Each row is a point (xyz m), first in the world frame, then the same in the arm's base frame.
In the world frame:
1: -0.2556 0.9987 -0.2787
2: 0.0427 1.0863 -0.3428
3: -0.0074 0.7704 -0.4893
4: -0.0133 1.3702 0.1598
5: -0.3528 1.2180 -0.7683
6: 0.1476 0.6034 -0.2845
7: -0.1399 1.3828 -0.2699
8: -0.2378 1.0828 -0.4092
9: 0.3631 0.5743 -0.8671
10: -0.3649 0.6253 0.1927
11: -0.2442 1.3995 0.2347
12: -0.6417 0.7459 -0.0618
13: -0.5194 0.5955 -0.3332
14: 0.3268 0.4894 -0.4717
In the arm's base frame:
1: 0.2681 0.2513 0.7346
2: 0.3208 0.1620 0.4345
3: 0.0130 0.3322 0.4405
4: 0.6088 -0.2696 0.6937
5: 0.4976 0.7157 0.5648
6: -0.1710 0.0881 0.4192
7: 0.6363 0.1676 0.5989
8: 0.3497 0.3530 0.6485
9: -0.2241 0.5006 -0.0431
10: -0.0908 -0.0911 1.0917
11: 0.6643 -0.2281 0.9282
12: 0.0612 0.2567 1.2006
13: -0.1020 0.4462 0.9799
14: -0.3047 0.1746 0.1851

